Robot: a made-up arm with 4 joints.
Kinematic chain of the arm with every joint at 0, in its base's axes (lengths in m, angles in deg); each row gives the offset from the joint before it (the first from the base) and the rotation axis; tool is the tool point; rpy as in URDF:
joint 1: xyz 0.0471 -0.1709 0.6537 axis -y
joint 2: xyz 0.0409 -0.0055 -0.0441 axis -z
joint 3: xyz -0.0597 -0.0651 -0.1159 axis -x
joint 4: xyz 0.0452 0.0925 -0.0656 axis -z
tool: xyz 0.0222 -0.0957 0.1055 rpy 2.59 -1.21 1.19
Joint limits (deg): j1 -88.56..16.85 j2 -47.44..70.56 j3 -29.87..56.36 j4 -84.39..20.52
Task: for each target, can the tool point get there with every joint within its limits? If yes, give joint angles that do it. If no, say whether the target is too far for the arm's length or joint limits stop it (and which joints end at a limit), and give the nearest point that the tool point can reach.
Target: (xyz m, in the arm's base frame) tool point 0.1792 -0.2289 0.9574
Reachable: no: joint limits stop it (at a limit: joint 1, joint 3, joint 4) | nearest point 0.1836 -0.2005 0.6188 | short by 0.340 m
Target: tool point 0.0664 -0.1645 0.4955
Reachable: yes | joints -42.45 -27.82 -19.95 -54.60
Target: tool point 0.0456 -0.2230 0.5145
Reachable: yes | joints -29.88 -30.66 22.97 4.81
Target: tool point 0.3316 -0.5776 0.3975
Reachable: no: too far | nearest point 0.2019 -0.2458 0.4649 | short by 0.363 m
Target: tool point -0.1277 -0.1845 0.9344
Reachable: no: joint limits stop it (at a limit: joint 1, joint 2, joint 3, joint 4) | nearest point -0.0820 -0.1804 0.7028 | short by 0.236 m
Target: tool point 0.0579 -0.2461 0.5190
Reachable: yes | joints -28.18 29.02 -14.63 -38.10
